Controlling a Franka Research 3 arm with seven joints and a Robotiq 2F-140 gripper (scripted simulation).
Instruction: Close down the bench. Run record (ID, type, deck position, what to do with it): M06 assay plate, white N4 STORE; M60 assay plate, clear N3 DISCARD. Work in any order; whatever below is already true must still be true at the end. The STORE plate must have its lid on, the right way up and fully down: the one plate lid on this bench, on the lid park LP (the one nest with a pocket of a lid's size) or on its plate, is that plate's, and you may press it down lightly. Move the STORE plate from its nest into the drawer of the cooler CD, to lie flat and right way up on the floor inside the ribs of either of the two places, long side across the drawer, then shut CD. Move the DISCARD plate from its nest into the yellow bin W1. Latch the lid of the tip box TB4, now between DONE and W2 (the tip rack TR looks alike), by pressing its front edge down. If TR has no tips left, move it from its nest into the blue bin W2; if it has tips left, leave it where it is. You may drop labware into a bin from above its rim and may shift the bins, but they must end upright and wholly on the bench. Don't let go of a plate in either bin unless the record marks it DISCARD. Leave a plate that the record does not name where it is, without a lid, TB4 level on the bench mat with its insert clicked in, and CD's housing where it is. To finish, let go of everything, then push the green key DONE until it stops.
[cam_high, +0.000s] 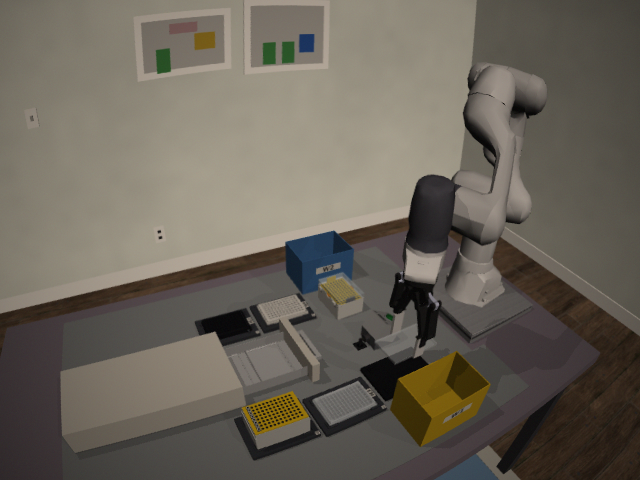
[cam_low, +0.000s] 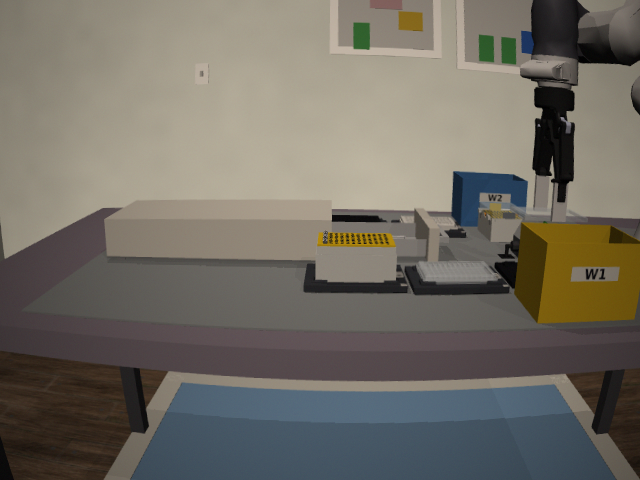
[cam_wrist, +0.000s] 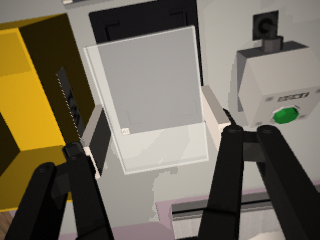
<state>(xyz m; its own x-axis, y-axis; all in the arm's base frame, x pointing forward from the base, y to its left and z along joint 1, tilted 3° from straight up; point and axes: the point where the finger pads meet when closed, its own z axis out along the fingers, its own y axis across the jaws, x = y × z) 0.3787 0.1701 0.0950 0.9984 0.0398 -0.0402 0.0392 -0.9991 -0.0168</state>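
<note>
Now: the white plate 18 cm ahead of my hand, 36 cm to the right of it and 12 cm below it. Round my hand: green key DONE (6 cm behind, 15 cm to the right, 8 cm below); black nest (14 cm below); yellow bin W1 (1 cm behind, 15 cm to the left, 10 cm below).
</note>
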